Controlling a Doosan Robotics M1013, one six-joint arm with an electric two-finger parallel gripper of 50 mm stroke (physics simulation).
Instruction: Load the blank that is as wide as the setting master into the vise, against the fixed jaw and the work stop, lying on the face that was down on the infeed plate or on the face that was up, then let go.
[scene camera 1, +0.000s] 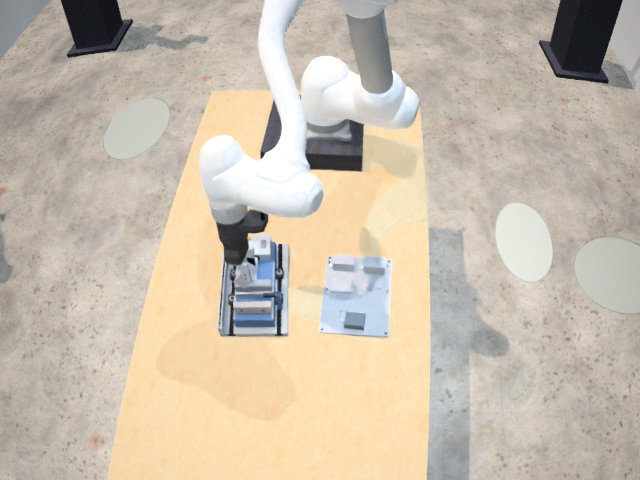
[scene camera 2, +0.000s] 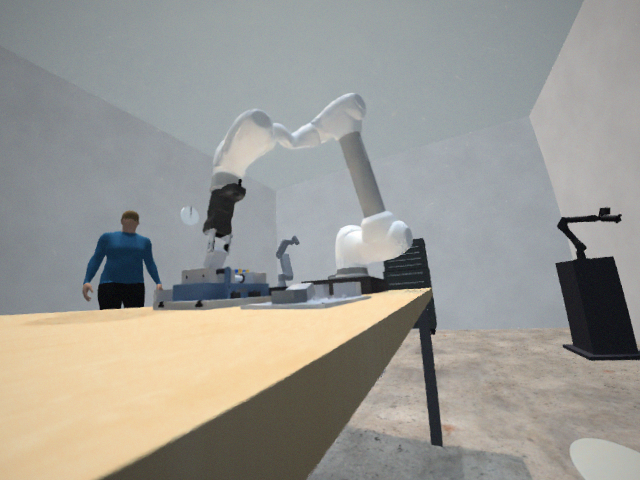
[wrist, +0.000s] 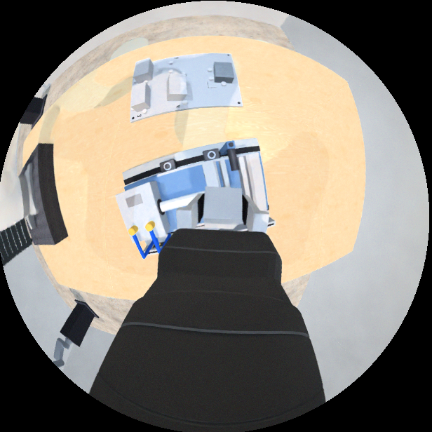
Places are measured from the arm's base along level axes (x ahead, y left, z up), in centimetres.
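Pixels of known places: gripper, fingertip midpoint: (scene camera 1: 249, 273) (scene camera 2: 218, 253); arm's base, origin of the base link: (scene camera 1: 325, 124) (scene camera 2: 352, 280).
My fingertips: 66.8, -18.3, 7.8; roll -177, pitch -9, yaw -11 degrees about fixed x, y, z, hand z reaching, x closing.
Observation:
Ahead of a thing's pixels: the offset from my fingertips to its top centre, as dx, dy, dz. "pt": to the spot under its first point.
My gripper (scene camera 1: 247, 272) (scene camera 2: 217, 250) (wrist: 222, 202) is shut on a light grey blank @[-0.2, -1.2, +2.3] (scene camera 2: 215, 258) (wrist: 223, 204). The blank hangs slightly tilted at the vise, close to jaw-top height; whether it touches is unclear. The fixed jaw (scene camera 1: 253, 307) (scene camera 2: 199, 276) (wrist: 256, 175) is at the vise's end away from the arm base. The work stop @[pt +3.7, +7.3, -6.9] (scene camera 1: 278, 299) (wrist: 231, 156), a blue bracket with a dark pin, is at the side towards the infeed plate @[-2.3, +28.4, -13.7] (scene camera 1: 330, 317) (wrist: 205, 95). A darker grey block @[+7.0, +27.8, -11.2] (scene camera 1: 354, 320) (scene camera 2: 289, 295) (wrist: 223, 72), apparently the setting master, lies on that plate. The blank's underside is hidden.
Three light blocks @[-11.8, +24.5, -10.1] (scene camera 1: 342, 262) @[-11.0, +33.5, -10.1] (scene camera 1: 373, 265) @[-3.8, +24.1, -9.7] (scene camera 1: 341, 285) lie on the infeed plate. The cylinder housing @[pt -11.5, +2.0, -4.7] (scene camera 1: 262, 248) (wrist: 140, 205), with yellow fittings and blue hoses, stands at the vise's end near the arm base. A person (scene camera 2: 124, 255) stands beyond the table.

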